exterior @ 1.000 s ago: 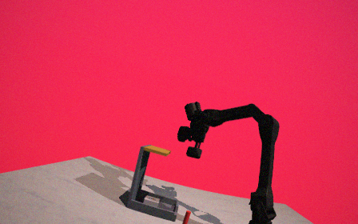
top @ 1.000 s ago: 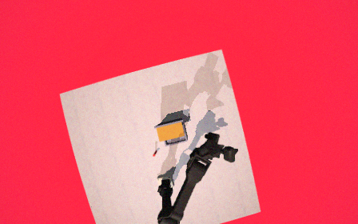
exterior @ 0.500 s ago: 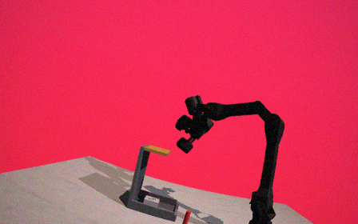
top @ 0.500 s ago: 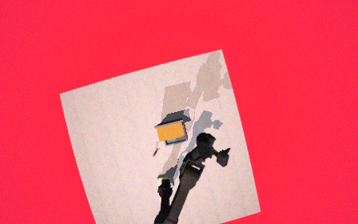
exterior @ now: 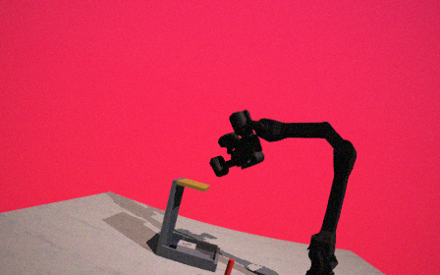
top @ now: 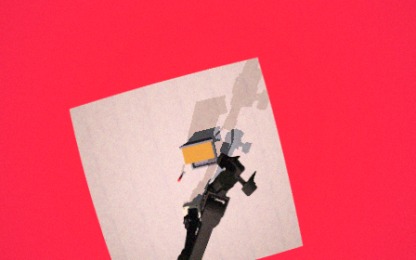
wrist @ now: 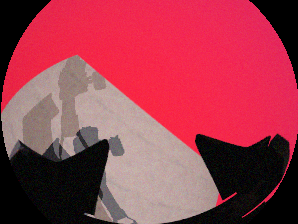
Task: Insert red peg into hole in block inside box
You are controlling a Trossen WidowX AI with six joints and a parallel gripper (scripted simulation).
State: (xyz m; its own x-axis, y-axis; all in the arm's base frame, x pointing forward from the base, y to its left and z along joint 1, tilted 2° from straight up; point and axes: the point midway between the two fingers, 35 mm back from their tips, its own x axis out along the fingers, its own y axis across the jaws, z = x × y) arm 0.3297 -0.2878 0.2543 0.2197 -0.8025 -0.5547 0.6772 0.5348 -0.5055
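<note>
The red peg is 9 cm behind my gripper tip, 36 cm to the left of it and 23 cm below it. Also, from my gripper tip: box's back wall 11 cm ahead, 21 cm to the left, 16 cm below; then orange roof 7 cm ahead, 21 cm to the left, 6 cm below.
</note>
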